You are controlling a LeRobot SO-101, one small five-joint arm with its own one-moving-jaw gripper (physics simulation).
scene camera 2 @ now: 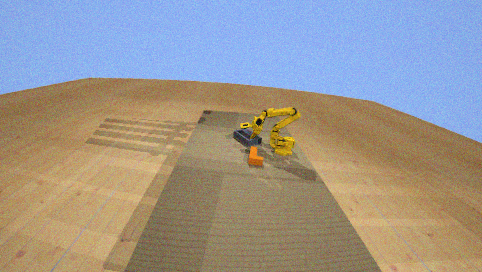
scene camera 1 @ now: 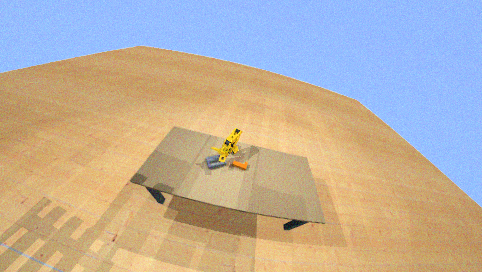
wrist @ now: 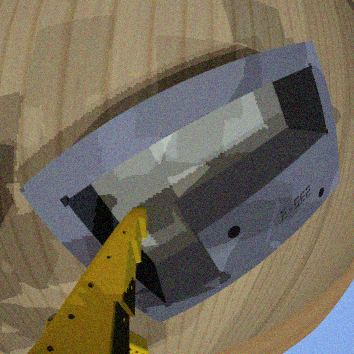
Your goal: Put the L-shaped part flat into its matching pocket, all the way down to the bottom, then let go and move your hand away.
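Frame: origin at the arm's base, x ahead, y left, z up, level; millimetres.
Where they show: end effector, tool point: [scene camera 2: 250, 138] [wrist: 145, 218]; arm's base, origin of the base link: [scene camera 2: 278, 150] [scene camera 1: 231, 151].
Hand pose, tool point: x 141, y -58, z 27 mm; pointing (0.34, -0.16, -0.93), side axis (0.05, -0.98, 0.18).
Things, the pixels of their top centre, and the offset from my tool point. "pt": a spot on its surface instead. Level surfaces: height alone.
- orange L-shaped part, middle of its top: [scene camera 2: 256, 152] [scene camera 1: 240, 163] 15 mm back, 150 mm left, 3 mm up
- blue-grey block, middle of its top: [wrist: 255, 187] [scene camera 2: 247, 133] [scene camera 1: 216, 160] 14 mm ahead, 40 mm right, 10 mm up
- table, its level: 27 mm down
- round hole, surface spot: [wrist: 234, 231] pt 5 mm back, 34 mm right, 9 mm up
The orange L-shaped part [scene camera 1: 240, 165] [scene camera 2: 255, 158] lies on the table beside the pocket block, apart from the gripper. It does not show in the wrist view. The blue-grey block [scene camera 1: 217, 166] [scene camera 2: 244, 139] [wrist: 200, 97] stands on the table. Its L-shaped pocket [wrist: 215, 142] is empty of the part, with a pale floor and dark walls. My gripper [scene camera 1: 218, 154] [scene camera 2: 249, 131] is fully open and empty, over the block. In the wrist view one notched jaw [wrist: 135, 222] shows, its tip over the pocket's lower left end; the moving jaw is out of the picture. Whether the tip touches the pocket floor is unclear.
The yellow arm base [scene camera 2: 283, 145] stands on the table [scene camera 1: 280, 185] [scene camera 2: 240, 225] behind the block and the part. The block's raised walls surround the pocket. In the wrist view, a round hole [wrist: 234, 231] and small lettering mark the block's top face.
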